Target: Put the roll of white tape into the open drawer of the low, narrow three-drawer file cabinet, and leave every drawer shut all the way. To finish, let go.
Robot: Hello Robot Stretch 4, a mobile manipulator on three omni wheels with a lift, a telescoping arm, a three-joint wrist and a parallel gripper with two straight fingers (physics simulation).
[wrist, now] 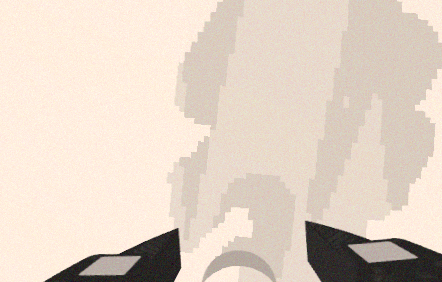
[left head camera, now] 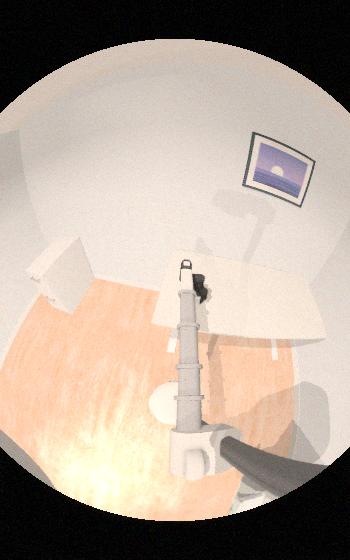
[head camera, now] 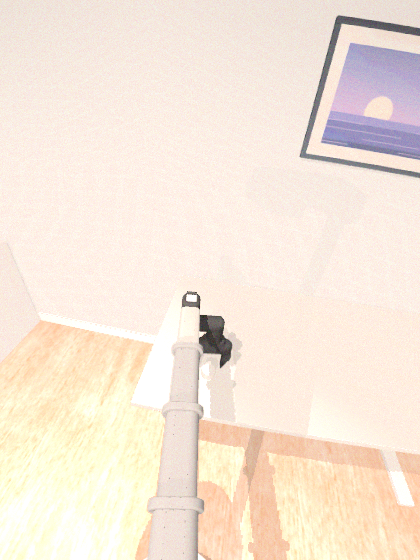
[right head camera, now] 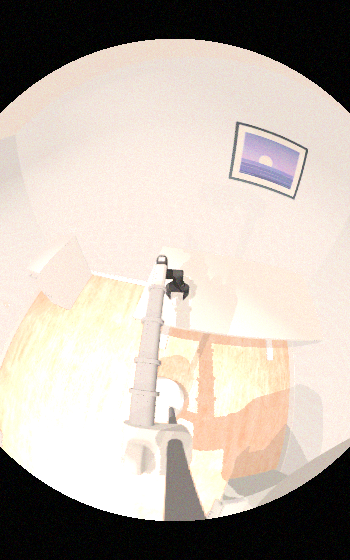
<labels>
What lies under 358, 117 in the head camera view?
A framed sunset picture.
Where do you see a white desk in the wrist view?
236, 129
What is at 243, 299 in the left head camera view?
A white desk.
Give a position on a framed sunset picture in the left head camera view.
272, 167
</labels>
